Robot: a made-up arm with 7 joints.
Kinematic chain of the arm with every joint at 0, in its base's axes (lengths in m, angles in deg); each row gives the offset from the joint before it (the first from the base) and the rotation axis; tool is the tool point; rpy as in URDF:
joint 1: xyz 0 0 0.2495 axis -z
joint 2: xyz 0 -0.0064 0.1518 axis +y
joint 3: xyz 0 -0.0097 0.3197 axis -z
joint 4: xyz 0 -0.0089 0.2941 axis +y
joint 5: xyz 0 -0.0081 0.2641 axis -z
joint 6: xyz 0 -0.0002 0.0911 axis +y
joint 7: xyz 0 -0.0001 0.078 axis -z
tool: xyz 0 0 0 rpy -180 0 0
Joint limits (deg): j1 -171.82..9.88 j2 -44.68..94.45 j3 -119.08..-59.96 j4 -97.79..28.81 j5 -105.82..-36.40 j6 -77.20..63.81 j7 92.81..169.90
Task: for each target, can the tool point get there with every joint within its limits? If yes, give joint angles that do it. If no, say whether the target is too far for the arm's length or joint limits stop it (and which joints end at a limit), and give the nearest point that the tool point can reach.
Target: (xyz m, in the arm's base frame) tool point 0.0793 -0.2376 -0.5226
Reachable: no: joint limits stop it (at a limit: joint 1, joint 2, joint 3, joint 4) | nearest point 0.4486 -0.3891 0.1062 | short by 0.745 m
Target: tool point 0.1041 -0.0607 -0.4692
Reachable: no: joint limits stop it (at a limit: joint 2, joint 3, joint 4, joint 6) | nearest point 0.5061 -0.2951 0.1104 | short by 0.743 m
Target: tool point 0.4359 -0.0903 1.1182
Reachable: yes | joints -90.92 -10.27 -92.38 -75.64 -61.35 2.04 134.82
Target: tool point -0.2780 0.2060 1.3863
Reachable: yes | joints -141.29 17.40 -96.41 3.14 -93.20 -15.96 123.16
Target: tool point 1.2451 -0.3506 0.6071
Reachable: no: too far | nearest point 0.9980 -0.2630 0.5658 | short by 0.265 m
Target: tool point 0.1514 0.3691 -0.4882
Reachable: no: joint limits stop it (at a limit: joint 2, joint 3, joint 4) | nearest point 0.2305 0.5620 0.0986 | short by 0.623 m
